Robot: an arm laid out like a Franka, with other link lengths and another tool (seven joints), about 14 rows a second.
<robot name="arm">
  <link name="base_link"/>
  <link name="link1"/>
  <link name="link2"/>
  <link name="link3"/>
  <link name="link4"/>
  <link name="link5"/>
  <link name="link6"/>
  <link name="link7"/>
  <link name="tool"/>
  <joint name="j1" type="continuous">
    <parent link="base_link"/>
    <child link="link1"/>
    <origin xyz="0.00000 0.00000 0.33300" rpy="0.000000 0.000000 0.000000"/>
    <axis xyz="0 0 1"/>
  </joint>
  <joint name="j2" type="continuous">
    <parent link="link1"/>
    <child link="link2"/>
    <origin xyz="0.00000 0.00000 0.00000" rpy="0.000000 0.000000 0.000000"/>
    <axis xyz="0 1 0"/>
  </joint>
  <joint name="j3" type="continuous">
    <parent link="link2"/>
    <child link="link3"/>
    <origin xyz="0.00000 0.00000 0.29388" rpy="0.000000 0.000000 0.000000"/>
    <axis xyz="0 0 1"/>
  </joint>
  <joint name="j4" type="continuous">
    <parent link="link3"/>
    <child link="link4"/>
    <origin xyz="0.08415 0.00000 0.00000" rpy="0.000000 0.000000 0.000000"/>
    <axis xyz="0 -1 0"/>
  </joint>
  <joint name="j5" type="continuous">
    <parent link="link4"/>
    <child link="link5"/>
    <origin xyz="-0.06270 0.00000 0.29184" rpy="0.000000 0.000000 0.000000"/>
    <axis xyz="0 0 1"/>
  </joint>
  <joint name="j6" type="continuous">
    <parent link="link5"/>
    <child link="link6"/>
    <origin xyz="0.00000 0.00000 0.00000" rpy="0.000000 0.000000 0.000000"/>
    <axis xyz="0 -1 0"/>
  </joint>
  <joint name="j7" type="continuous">
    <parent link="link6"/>
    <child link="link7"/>
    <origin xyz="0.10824 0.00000 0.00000" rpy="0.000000 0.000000 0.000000"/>
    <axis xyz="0 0 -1"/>
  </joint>
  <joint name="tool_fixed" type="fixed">
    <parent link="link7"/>
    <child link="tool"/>
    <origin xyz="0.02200 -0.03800 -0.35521" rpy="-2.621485 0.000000 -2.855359"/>
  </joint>
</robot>
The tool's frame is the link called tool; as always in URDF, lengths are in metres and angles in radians. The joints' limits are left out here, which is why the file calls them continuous.
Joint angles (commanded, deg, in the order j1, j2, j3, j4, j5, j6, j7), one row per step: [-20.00 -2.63 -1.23 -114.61 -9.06 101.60 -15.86]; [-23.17 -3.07 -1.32 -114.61 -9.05 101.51 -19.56]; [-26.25 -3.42 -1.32 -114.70 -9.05 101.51 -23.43]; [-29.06 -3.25 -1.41 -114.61 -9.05 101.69 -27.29]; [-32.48 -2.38 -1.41 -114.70 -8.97 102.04 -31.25]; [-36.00 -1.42 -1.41 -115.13 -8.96 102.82 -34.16]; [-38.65 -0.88 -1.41 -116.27 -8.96 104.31 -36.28]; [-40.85 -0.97 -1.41 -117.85 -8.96 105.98 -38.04]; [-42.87 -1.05 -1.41 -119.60 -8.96 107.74 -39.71]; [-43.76 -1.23 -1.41 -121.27 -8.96 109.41 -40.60]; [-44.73 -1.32 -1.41 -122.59 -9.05 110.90 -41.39]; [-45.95 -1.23 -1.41 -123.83 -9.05 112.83 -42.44]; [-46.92 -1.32 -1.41 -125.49 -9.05 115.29 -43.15]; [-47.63 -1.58 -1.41 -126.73 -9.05 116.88 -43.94]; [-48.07 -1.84 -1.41 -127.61 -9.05 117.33 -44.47]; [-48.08 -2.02 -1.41 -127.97 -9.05 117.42 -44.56]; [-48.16 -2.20 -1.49 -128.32 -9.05 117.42 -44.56]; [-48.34 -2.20 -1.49 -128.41 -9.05 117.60 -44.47]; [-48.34 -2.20 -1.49 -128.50 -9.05 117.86 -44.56]
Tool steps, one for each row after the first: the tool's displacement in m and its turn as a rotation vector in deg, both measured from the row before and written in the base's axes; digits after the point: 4 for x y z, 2 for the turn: [-0.0112 -0.0203 0.0026 0.69 -0.06 0.32]; [-0.0116 -0.0183 0.0015 0.74 0.01 0.69]; [-0.0104 -0.0171 -0.0011 0.80 0.12 0.89]; [-0.0152 -0.0183 -0.0076 1.27 0.63 0.46]; [-0.0176 -0.0183 -0.0098 1.07 0.54 -0.58]; [-0.0137 -0.0127 -0.0100 0.70 0.11 -0.38]; [-0.0122 -0.0092 -0.0076 0.40 -0.21 -0.26]; [-0.0120 -0.0071 -0.0086 0.44 -0.17 -0.15]; [-0.0055 -0.0017 -0.0072 0.19 -0.23 0.20]; [-0.0056 -0.0033 -0.0058 0.04 -0.22 0.05]; [-0.0046 -0.0058 -0.0061 -0.08 -0.53 0.06]; [-0.0027 -0.0047 -0.0064 -0.34 -0.75 0.05]; [-0.0027 -0.0026 -0.0036 -0.19 -0.51 0.27]; [-0.0046 0.0013 -0.0030 0.27 0.07 0.14]; [-0.0012 0.0015 -0.0008 0.10 0.05 0.09]; [-0.0026 0.0011 -0.0009 0.13 0.10 -0.16]; [-0.0009 -0.0010 -0.0003 -0.07 -0.07 -0.25]; [0.0008 -0.0005 -0.0002 -0.09 -0.13 0.12]
